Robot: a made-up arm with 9 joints.
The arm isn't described. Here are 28 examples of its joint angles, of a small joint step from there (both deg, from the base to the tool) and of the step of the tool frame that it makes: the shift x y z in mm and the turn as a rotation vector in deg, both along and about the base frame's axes.
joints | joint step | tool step
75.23 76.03 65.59 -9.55 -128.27 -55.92 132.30 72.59 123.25 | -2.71 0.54 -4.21 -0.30 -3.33 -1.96 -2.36 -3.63 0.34 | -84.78 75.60 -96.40 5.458 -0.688 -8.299
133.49 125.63 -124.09 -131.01 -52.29 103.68 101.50 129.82 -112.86 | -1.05 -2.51 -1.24 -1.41 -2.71 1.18 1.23 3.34 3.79 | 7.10 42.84 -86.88 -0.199 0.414 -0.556
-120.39 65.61 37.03 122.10 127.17 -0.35 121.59 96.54 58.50 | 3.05 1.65 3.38 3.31 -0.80 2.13 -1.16 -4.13 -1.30 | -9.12 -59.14 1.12 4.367 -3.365 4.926
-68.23 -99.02 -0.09 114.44 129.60 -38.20 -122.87 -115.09 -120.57 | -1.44 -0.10 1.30 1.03 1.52 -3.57 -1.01 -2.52 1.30 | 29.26 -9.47 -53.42 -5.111 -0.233 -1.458
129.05 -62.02 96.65 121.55 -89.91 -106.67 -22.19 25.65 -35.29 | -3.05 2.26 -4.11 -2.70 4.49 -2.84 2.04 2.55 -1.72 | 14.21 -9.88 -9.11 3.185 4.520 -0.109
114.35 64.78 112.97 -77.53 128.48 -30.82 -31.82 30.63 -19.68 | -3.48 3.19 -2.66 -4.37 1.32 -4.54 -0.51 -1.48 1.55 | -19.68 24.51 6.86 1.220 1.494 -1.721
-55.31 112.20 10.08 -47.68 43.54 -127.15 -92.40 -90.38 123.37 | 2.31 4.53 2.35 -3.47 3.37 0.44 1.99 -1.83 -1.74 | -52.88 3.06 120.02 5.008 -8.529 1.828
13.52 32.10 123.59 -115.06 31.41 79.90 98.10 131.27 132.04 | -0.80 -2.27 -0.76 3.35 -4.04 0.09 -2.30 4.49 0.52 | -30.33 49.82 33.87 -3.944 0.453 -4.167
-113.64 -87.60 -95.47 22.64 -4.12 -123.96 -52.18 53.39 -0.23 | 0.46 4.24 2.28 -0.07 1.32 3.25 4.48 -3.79 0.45 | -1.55 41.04 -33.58 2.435 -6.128 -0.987
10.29 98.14 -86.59 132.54 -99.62 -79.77 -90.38 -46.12 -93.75 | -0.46 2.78 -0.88 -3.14 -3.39 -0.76 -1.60 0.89 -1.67 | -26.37 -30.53 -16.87 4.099 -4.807 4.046
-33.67 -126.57 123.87 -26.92 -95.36 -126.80 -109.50 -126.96 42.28 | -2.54 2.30 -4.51 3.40 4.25 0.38 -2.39 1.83 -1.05 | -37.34 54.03 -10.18 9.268 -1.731 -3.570
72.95 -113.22 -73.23 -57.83 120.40 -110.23 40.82 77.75 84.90 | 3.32 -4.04 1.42 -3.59 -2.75 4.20 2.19 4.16 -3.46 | 27.85 91.65 -24.71 8.058 -10.893 -1.408
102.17 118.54 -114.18 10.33 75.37 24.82 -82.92 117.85 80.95 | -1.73 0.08 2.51 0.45 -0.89 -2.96 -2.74 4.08 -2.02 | -1.65 -1.62 -11.54 -7.860 3.239 -4.398
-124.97 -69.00 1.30 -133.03 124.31 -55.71 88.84 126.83 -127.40 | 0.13 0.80 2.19 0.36 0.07 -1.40 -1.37 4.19 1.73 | -19.63 -3.93 37.80 -4.567 -1.466 -2.627
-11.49 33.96 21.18 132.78 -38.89 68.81 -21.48 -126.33 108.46 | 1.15 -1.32 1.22 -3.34 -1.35 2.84 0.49 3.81 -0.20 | 9.49 -32.80 13.15 1.175 0.573 4.229
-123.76 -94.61 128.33 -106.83 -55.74 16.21 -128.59 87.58 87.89 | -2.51 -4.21 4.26 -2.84 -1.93 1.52 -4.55 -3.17 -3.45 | 2.47 20.68 -36.44 -4.828 6.883 -2.162
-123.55 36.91 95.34 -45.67 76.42 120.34 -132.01 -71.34 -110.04 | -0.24 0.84 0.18 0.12 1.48 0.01 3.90 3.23 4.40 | 33.34 0.43 -17.09 2.241 3.775 6.620
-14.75 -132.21 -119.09 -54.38 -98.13 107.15 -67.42 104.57 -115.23 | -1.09 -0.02 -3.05 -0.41 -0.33 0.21 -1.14 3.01 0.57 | -22.72 -0.89 -15.16 0.844 0.034 -6.089
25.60 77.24 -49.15 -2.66 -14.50 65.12 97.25 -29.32 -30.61 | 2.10 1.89 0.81 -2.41 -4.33 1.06 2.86 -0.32 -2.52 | -31.70 29.35 -77.27 3.548 2.585 2.093
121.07 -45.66 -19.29 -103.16 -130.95 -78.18 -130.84 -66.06 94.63 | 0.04 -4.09 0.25 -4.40 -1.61 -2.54 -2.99 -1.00 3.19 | 4.43 -45.24 -12.32 0.099 0.964 -2.632
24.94 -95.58 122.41 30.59 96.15 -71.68 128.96 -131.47 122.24 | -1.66 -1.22 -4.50 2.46 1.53 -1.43 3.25 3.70 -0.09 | -34.30 60.54 43.11 -2.220 -0.091 -3.989
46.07 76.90 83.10 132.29 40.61 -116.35 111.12 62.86 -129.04 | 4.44 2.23 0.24 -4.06 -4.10 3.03 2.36 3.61 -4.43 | -20.29 86.36 128.12 13.248 2.831 -4.218
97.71 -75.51 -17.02 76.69 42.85 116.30 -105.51 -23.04 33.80 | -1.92 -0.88 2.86 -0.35 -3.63 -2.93 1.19 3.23 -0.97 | 2.77 -0.46 1.56 1.839 -3.499 3.964
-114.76 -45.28 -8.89 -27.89 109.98 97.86 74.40 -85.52 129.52 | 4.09 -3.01 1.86 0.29 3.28 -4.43 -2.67 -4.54 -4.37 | 5.58 -23.23 49.06 7.227 12.906 -0.829
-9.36 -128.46 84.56 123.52 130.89 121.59 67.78 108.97 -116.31 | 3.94 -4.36 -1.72 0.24 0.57 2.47 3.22 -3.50 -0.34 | -80.98 -25.40 -31.75 -1.150 1.097 4.663
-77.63 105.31 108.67 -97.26 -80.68 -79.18 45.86 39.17 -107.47 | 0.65 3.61 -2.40 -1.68 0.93 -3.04 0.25 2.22 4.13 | -49.31 78.90 -17.71 -4.025 -6.011 -6.632
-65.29 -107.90 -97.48 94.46 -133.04 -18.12 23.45 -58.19 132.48 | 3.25 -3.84 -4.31 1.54 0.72 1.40 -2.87 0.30 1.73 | 52.13 38.58 -81.64 3.332 4.416 2.667
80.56 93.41 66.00 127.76 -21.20 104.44 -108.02 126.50 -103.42 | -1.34 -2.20 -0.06 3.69 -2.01 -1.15 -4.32 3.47 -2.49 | -18.03 12.35 -14.08 0.124 -5.321 -1.974
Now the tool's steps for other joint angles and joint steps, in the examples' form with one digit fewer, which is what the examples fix.
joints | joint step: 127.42 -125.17 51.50 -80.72 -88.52 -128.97 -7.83 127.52 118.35 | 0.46 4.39 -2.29 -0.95 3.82 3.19 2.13 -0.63 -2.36
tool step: -8.1 -9.1 16.0 -3.93 -0.67 -0.48
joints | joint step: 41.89 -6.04 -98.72 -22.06 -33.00 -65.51 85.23 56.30 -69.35 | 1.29 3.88 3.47 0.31 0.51 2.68 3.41 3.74 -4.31
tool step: 67.4 -39.5 -49.7 2.09 5.86 7.02
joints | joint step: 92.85 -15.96 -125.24 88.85 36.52 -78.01 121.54 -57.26 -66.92 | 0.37 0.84 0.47 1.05 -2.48 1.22 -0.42 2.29 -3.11
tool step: 46.8 -36.8 -14.0 1.66 -0.71 6.33
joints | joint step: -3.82 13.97 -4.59 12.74 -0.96 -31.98 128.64 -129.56 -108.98 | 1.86 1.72 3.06 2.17 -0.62 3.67 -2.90 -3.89 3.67
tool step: -24.3 36.9 23.0 -0.81 0.17 -2.05
